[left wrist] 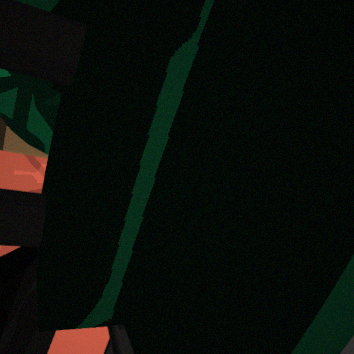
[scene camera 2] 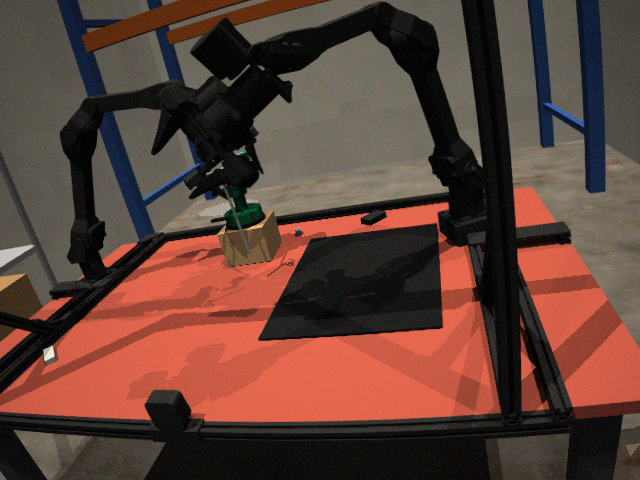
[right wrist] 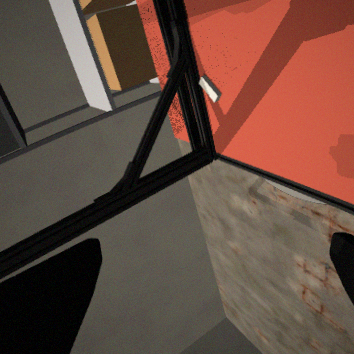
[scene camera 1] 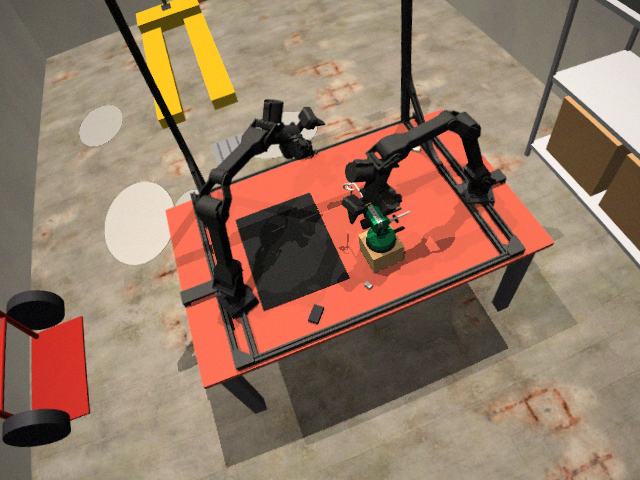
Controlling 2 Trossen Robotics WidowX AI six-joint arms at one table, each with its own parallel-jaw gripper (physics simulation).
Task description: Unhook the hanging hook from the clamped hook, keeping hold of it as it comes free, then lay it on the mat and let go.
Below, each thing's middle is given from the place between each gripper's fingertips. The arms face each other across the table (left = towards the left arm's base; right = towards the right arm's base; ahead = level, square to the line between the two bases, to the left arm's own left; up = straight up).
My left hand is 40 mm to the right of the green clamp [left wrist: 192,181], 40 mm below it and 40 mm short of it. The rest, counted from my left hand: black mat [scene camera 2: 383,281]: 230 mm to the right, 170 mm below, 130 mm behind; then tan block [scene camera 2: 263,239]: 130 mm below, 40 mm to the left, 40 mm ahead.
My right gripper is now 340 mm short of the green clamp, 80 mm above it and 40 mm to the right of it. From my right hand the other things lie so: black mat (290 mm below, 230 mm to the right, 170 mm ahead); then tan block (340 mm ahead, 250 mm below, 40 mm to the left).
